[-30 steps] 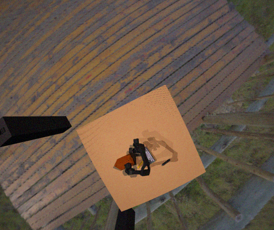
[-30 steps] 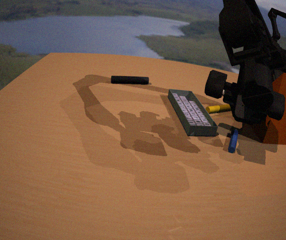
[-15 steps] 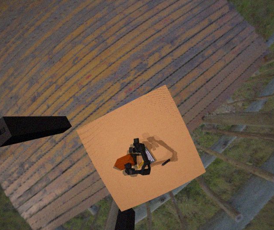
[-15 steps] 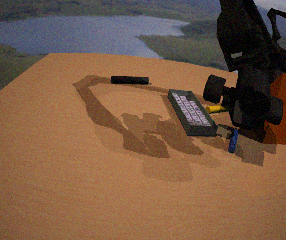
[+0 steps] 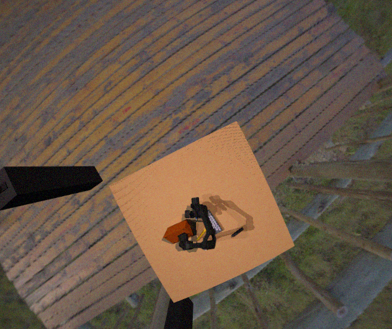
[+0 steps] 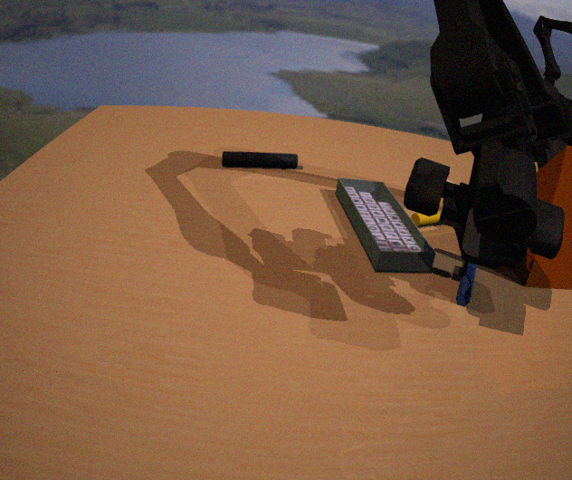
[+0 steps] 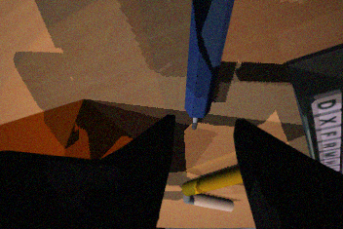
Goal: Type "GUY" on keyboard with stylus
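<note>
Now: gripper tip 10 mm past the blue stylus, 10 mm to the left of it and 30 mm above it. From my gripper tip the other things lie so: yellow cylinder 50 mm behind, 170 mm to the right, 30 mm below; then black cylinder 220 mm ahead, 340 mm to the right, 30 mm below.
</note>
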